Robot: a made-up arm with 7 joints.
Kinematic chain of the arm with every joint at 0, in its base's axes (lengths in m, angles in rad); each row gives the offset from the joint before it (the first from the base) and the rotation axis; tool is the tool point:
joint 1: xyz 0 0 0.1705 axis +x
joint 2: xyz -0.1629 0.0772 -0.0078 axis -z
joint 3: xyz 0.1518 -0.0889 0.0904 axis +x
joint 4: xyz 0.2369 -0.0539 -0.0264 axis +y
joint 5: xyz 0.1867 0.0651 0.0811 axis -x
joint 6: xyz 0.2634 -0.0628 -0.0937 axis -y
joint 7: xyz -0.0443 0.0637 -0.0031 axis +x
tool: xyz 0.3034 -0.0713 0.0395
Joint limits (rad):
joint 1: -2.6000..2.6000
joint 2: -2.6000..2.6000
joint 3: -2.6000..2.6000
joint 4: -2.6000..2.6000
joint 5: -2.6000..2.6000
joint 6: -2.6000..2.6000
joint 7: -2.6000..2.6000
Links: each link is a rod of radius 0.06 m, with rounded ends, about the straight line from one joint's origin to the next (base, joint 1, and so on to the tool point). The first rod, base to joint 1, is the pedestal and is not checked.
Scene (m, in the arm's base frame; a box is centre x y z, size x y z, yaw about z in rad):
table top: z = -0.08
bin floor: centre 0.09 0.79 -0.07 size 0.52 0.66 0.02 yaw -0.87
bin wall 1: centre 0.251 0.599 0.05 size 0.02 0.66 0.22 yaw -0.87
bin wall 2: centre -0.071 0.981 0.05 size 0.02 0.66 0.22 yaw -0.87
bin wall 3: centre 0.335 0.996 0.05 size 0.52 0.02 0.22 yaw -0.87
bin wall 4: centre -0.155 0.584 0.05 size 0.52 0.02 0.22 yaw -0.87
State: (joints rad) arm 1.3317 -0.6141 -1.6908 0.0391 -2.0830 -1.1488 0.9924
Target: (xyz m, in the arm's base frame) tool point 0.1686 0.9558 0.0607
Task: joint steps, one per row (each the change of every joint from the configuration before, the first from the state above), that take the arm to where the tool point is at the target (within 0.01 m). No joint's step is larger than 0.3 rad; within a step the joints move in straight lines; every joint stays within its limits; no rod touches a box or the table.
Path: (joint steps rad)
1: -0.2837 -0.1160 -0.0182 -0.0491 -0.0164 0.0265 -0.0033
2: -0.2837 -0.1161 -0.0181 -0.0490 -0.0164 0.0265 -0.0034
3: -0.2837 -0.1160 -0.0182 -0.0491 -0.0164 0.0266 -0.0033
4: -0.2837 -0.1161 -0.0182 -0.0490 -0.0164 0.0265 -0.0034

